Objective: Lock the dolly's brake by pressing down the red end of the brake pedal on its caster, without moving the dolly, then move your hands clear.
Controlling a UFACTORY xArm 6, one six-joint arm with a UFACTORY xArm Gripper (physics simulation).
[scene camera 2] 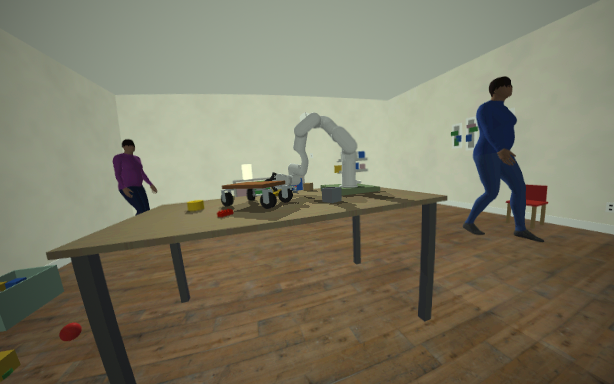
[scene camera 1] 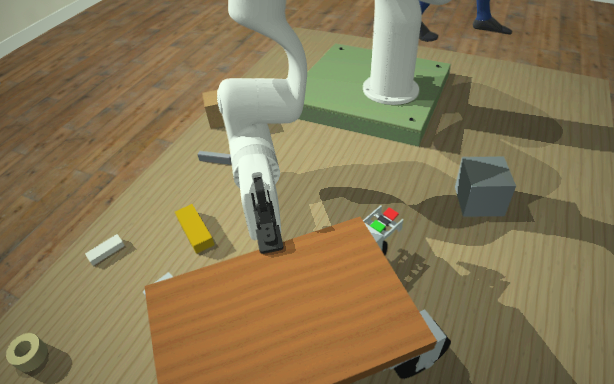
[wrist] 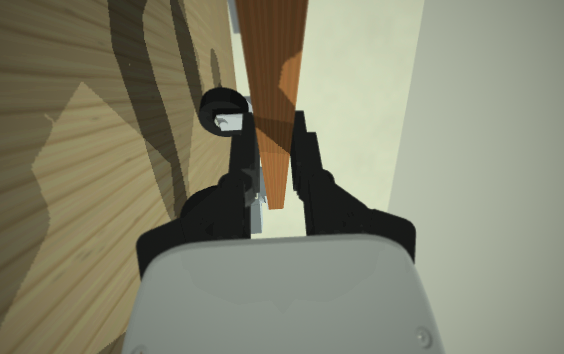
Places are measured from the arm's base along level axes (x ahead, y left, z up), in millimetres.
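Pixels of known places: gripper, between the fingertips: (scene camera 1: 273,257) (wrist: 273,128); arm's base, origin of its link: (scene camera 2: 348,186) (scene camera 1: 390,90).
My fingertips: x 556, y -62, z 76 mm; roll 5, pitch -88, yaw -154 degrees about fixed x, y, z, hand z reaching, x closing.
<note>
Ahead of a thing's pixels: the offset from my fingertips to its top centre. "spot": to the spot under its first point. Level surfaces: height alone.
The dolly's brown wooden deck (scene camera 1: 290,305) (scene camera 2: 254,185) (wrist: 274,65) stands on black-wheeled casters. My gripper (scene camera 1: 272,248) (wrist: 273,128) is shut on the deck's edge nearest the robot base, one finger above the board and one below. The brake pedal sits on the caster at the deck's corner, to the right of my gripper in scene camera 1. Its red end @(spot: 26 mm down, 138 mm back, 134 mm left) (scene camera 1: 391,214) points away from the deck and its green end @(spot: 28 mm down, 111 mm back, 120 mm left) (scene camera 1: 378,226) lies nearer the deck. The pedal does not show in the wrist view. I cannot tell the pedal's tilt.
On the table @(115 mm down) (scene camera 1: 565,200) (scene camera 2: 400,198) are a grey block @(41 mm down, 290 mm back, 274 mm left) (scene camera 1: 487,192) (scene camera 2: 331,195) right of the pedal, a yellow block @(94 mm down, 90 mm back, 198 mm right) (scene camera 1: 194,227), a white block @(102 mm down, 4 mm back, 334 mm right) (scene camera 1: 105,249), a grey bar @(97 mm down, 273 mm back, 249 mm right) (scene camera 1: 214,158) and a beige ring @(90 mm down, 199 mm ahead, 331 mm right) (scene camera 1: 10,351) to the left. The green base plate (scene camera 1: 335,90) lies behind.
</note>
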